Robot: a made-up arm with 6 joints. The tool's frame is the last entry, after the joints. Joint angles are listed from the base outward.
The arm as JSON. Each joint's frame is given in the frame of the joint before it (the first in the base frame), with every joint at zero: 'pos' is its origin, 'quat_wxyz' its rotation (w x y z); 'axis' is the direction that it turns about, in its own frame. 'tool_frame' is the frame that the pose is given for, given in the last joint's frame.
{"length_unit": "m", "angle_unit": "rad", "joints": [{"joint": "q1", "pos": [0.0, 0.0, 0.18], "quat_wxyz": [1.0, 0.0, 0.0, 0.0], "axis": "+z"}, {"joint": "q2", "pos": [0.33, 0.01, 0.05], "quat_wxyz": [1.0, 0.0, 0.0, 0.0], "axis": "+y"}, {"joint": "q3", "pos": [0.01, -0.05, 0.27], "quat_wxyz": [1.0, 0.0, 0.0, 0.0], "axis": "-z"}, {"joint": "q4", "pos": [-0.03, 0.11, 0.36], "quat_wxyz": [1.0, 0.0, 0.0, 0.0], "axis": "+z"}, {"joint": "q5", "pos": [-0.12, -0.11, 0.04], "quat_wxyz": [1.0, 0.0, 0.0, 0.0], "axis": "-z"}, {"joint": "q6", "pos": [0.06, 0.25, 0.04], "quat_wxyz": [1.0, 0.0, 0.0, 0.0], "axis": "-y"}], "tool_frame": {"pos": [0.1, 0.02, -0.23], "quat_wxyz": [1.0, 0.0, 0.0, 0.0]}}
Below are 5 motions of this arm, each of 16 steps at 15 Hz.
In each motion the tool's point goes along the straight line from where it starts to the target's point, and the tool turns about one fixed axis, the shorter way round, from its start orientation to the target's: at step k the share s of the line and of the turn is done. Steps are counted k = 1, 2, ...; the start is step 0. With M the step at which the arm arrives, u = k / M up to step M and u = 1 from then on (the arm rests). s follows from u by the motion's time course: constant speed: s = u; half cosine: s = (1 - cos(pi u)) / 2; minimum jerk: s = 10 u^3 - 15 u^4 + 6 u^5.
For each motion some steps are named. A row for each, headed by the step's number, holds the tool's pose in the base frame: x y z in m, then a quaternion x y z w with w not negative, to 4 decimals.
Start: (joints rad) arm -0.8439 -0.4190 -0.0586 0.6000 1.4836 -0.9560
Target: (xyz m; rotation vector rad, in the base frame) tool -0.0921 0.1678 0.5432 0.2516 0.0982 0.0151
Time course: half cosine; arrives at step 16
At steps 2, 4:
2: 0.2374 -0.0583 0.7153 0.3268 0.1160 -0.6244 0.6999
4: 0.2003 -0.0329 0.6959 0.3114 0.1111 -0.5645 0.7563

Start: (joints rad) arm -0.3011 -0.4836 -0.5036 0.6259 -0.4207 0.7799
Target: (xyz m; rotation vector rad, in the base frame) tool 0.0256 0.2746 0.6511 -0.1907 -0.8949 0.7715
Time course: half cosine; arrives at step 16
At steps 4, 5, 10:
4: -0.1200 0.2437 0.6446 0.0200 -0.4335 0.5665 0.7005
5: -0.1071 0.2465 0.6452 0.0102 -0.4336 0.5499 0.7138
10: -0.0270 0.2634 0.6488 -0.0504 -0.4291 0.4404 0.7870

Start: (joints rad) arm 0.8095 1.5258 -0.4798 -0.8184 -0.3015 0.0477
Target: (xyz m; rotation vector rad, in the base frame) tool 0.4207 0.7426 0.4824 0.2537 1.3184 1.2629
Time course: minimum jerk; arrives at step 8
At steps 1, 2, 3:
1: 0.3852 0.7561 0.2913 -0.2713 0.6143 0.2839 0.6844
2: 0.3884 0.7549 0.3083 -0.2387 0.6159 0.3108 0.6834
3: 0.3946 0.7526 0.3416 -0.1735 0.6159 0.3618 0.6780

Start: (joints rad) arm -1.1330 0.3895 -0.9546 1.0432 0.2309 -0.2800
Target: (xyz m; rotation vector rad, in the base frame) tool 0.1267 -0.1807 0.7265 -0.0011 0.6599 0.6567
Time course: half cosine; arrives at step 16
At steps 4, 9, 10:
4: 0.1039 -0.2620 0.7416 0.1262 0.1780 0.3287 0.9189
9: 0.1159 -0.2190 0.7336 0.0595 0.2532 0.3238 0.9097
10: 0.1185 -0.2101 0.7320 0.0455 0.2686 0.3224 0.9066

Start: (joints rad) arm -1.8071 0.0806 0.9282 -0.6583 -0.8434 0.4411
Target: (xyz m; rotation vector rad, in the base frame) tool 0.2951 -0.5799 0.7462 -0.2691 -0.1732 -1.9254
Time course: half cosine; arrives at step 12
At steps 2, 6, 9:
2: 0.0480 -0.7275 0.7458 -0.1846 -0.0329 -0.9318 0.3109
6: 0.1627 -0.6590 0.7460 -0.1535 -0.0523 -0.8876 0.4312
9: 0.2563 -0.6031 0.7461 -0.1260 -0.0674 -0.8398 0.5238

